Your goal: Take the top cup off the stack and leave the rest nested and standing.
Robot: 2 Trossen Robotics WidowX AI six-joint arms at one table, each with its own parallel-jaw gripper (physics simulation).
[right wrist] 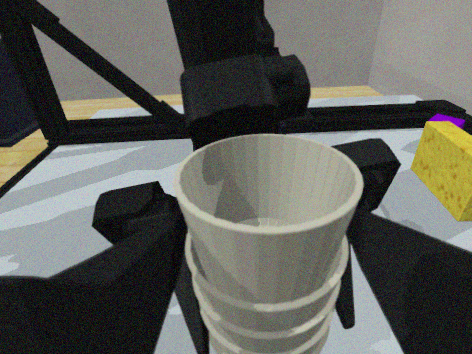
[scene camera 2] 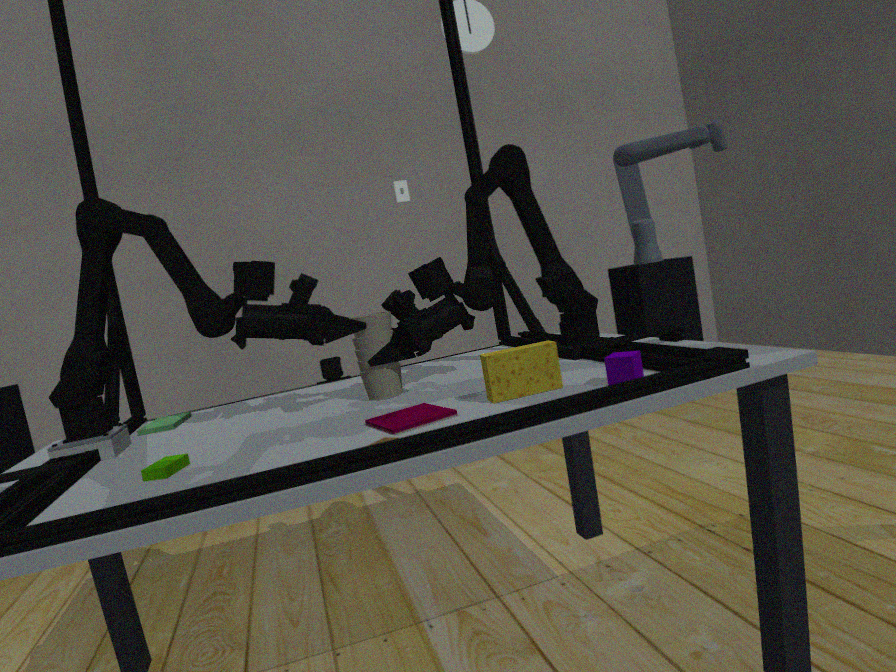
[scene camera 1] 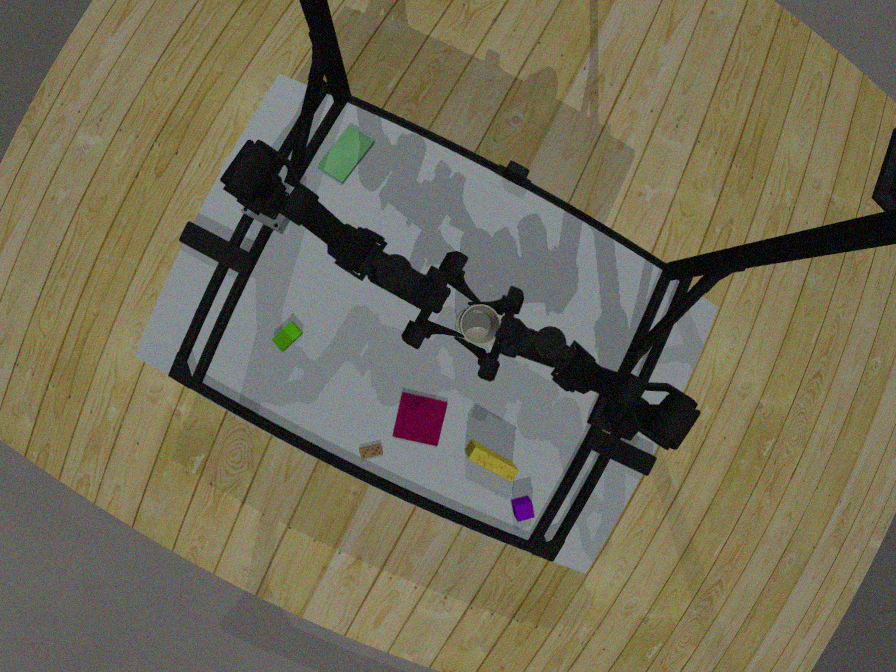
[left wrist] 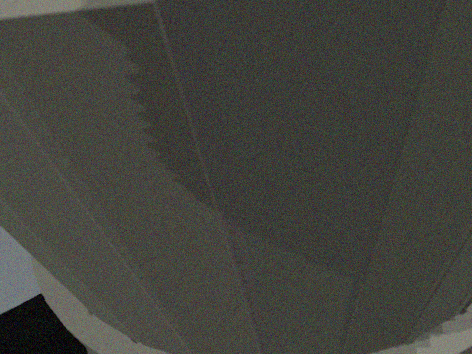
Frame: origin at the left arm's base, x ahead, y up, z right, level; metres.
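Seen in the pictures: left gripper, fingertip midpoint: (right wrist: 276,342) (scene camera 2: 364,365); right gripper, fingertip midpoint: (right wrist: 266,220) (scene camera 2: 364,324) (scene camera 1: 473,320) (left wrist: 260,18); left arm's base, link origin: (scene camera 2: 582,342) (scene camera 1: 616,411); right arm's base, link origin: (scene camera 2: 88,435) (scene camera 1: 270,200).
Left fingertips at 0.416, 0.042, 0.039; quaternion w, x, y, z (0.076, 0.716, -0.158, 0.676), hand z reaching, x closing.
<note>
Pixels of each thing's top centre, then the offset from my left fingertips to it, as dx, dy, dz. "spot": a spot on its surface instead.
- magenta flat square, surface spot: (scene camera 2: 412,418) (scene camera 1: 414,429) spot: -0.008, -0.055, -0.252
- yellow block, top centre: (right wrist: 465,139) (scene camera 2: 517,348) (scene camera 1: 494,465) -0.185, +0.007, -0.245
- purple cube, top centre: (scene camera 2: 622,354) (right wrist: 447,120) (scene camera 1: 524,511) -0.307, -0.023, -0.326
- green block, top centre: (scene camera 2: 165,461) (scene camera 1: 286,336) +0.324, -0.048, -0.182
- light green pad, top centre: (scene camera 2: 165,420) (scene camera 1: 345,153) +0.380, -0.053, +0.236
- small tan block, top centre: (scene camera 2: 379,443) (scene camera 1: 370,451) +0.057, -0.055, -0.337
A stack of beige cups (scene camera 1: 478,323) (scene camera 2: 382,383) stands upright in the middle of the table. Its top cup (scene camera 2: 368,336) (right wrist: 270,256) sits raised partway out of the nested cups (right wrist: 270,324) below. My right gripper (scene camera 1: 467,319) (scene camera 2: 360,326) (right wrist: 266,220) comes in level from the left and is shut on the top cup. My left gripper (scene camera 1: 494,330) (scene camera 2: 376,360) comes in from the right, tilted down, and is shut on the lower cups. The left wrist view shows only a dark cup wall (left wrist: 234,175) close up.
A magenta flat square (scene camera 1: 420,418) (scene camera 2: 412,418), a yellow block (scene camera 1: 492,460) (scene camera 2: 520,371) and a purple cube (scene camera 1: 523,508) (scene camera 2: 624,367) lie near the front edge. A green block (scene camera 1: 287,335) (scene camera 2: 166,467), a light green pad (scene camera 1: 346,154) (scene camera 2: 164,423) and a small tan block (scene camera 1: 371,451) lie elsewhere.
</note>
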